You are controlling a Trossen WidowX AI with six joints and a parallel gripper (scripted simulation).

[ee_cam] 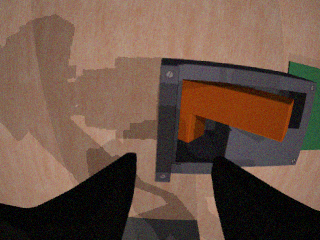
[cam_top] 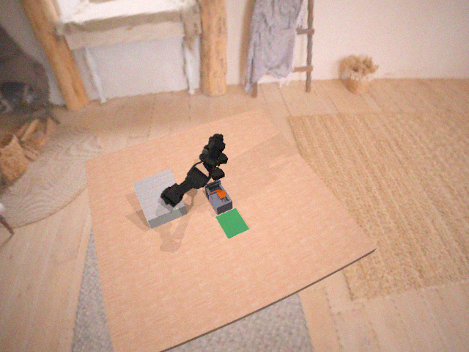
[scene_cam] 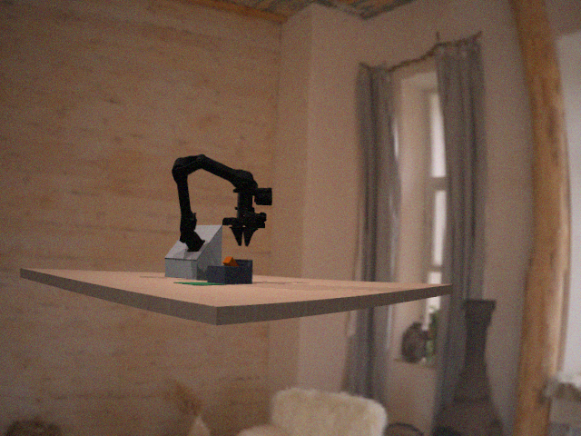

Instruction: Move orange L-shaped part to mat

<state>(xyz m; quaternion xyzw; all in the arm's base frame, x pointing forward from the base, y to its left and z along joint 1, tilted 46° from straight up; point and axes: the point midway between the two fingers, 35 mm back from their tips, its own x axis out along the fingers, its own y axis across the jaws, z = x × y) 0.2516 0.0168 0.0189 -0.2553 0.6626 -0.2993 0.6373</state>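
My gripper tip is 10 mm past the orange L-shaped part, 40 mm to the left of it and 100 mm above it. The rest, counted from my gripper tip: green mat: 20 mm behind, 220 mm to the right, 150 mm below.
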